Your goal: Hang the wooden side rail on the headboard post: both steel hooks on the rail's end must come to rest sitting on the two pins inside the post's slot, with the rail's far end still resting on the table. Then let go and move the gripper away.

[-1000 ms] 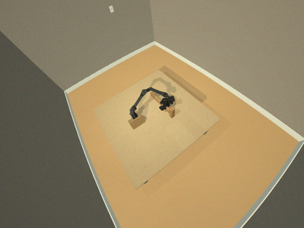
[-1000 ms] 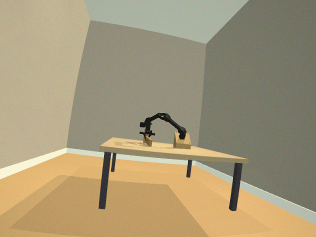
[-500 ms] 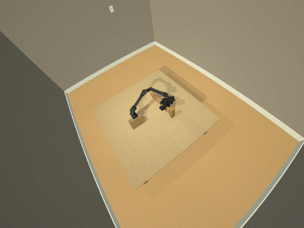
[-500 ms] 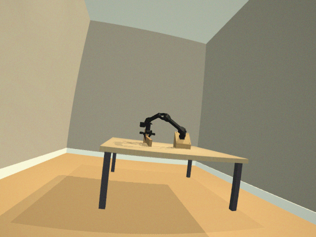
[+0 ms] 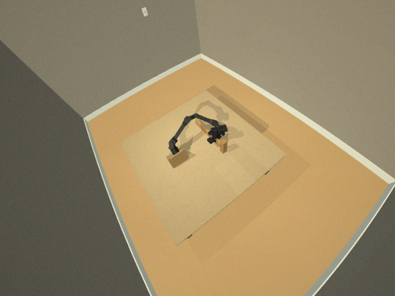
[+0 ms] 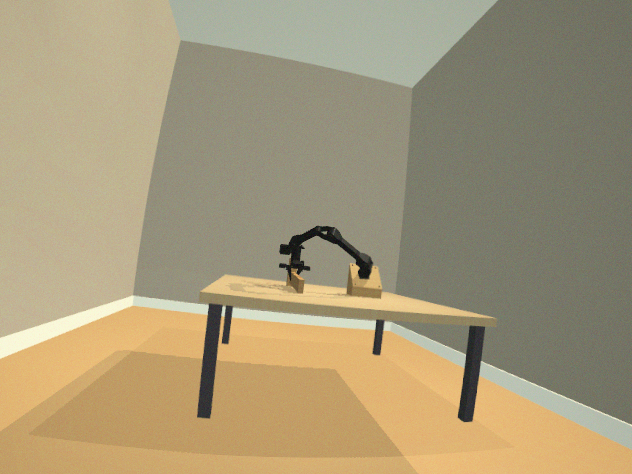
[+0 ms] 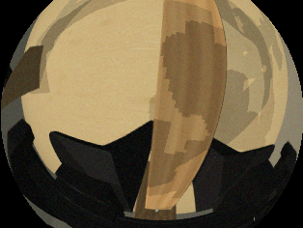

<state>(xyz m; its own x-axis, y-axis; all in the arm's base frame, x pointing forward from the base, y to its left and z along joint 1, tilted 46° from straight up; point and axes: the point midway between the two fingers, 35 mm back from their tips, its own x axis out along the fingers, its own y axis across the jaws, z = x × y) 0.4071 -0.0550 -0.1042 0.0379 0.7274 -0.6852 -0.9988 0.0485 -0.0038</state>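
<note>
Right now my gripper tip is 11 cm to the left of the headboard post and 4 cm below it.
</note>
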